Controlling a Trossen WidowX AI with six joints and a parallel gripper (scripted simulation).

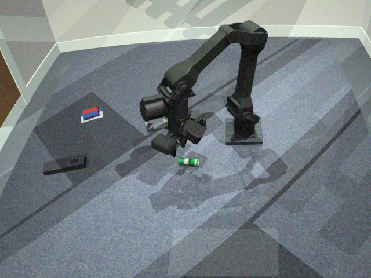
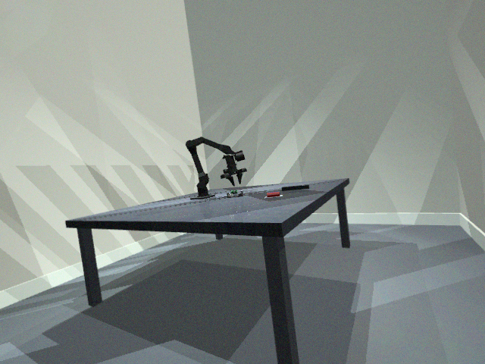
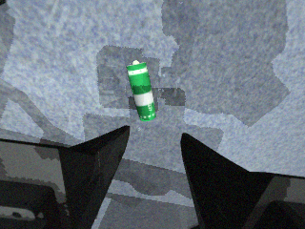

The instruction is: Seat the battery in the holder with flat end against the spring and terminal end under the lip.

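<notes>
The battery is 50 mm below my gripper tip and 30 mm behind it. From my gripper tip the other things lie so: black flat device 410 mm ahead, 40 mm below, 20 mm to the left.
</notes>
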